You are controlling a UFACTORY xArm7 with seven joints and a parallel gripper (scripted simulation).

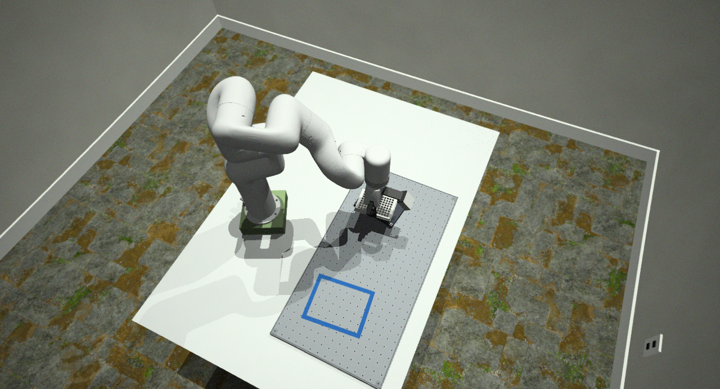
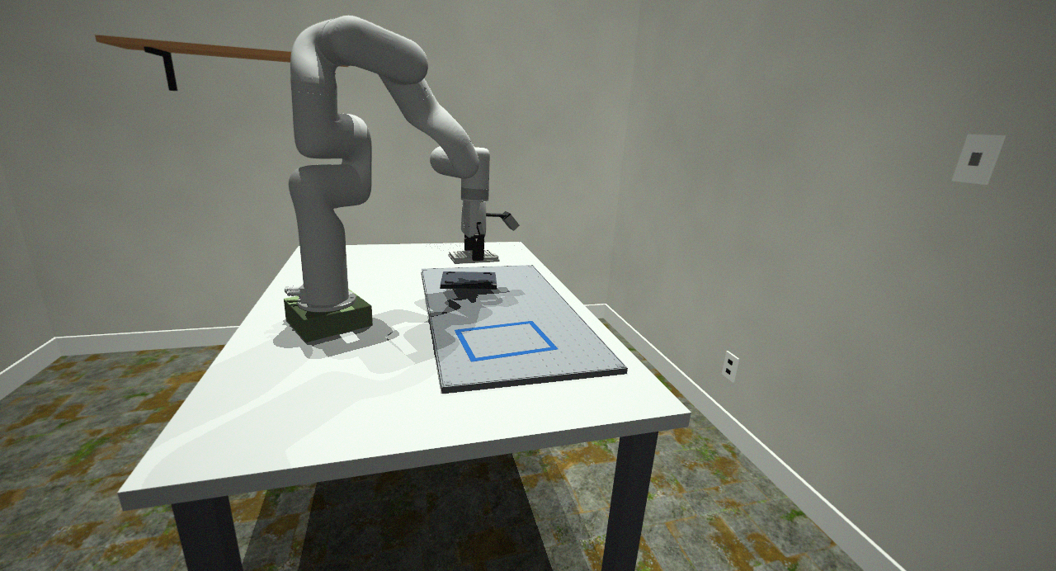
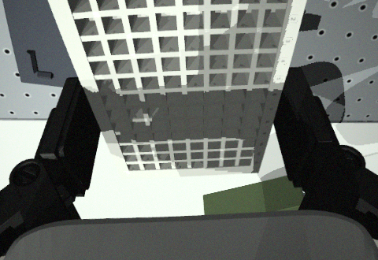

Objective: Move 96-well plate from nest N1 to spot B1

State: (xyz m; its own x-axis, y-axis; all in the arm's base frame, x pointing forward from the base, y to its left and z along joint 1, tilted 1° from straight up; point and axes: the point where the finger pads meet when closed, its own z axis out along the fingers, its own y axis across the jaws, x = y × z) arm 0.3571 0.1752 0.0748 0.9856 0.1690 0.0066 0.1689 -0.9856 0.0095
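The dark plate nest lies 10 cm below my hand, 6 cm to the left of it and 1 cm behind it. Also, from my hand: white 96-well plate (1 cm below).
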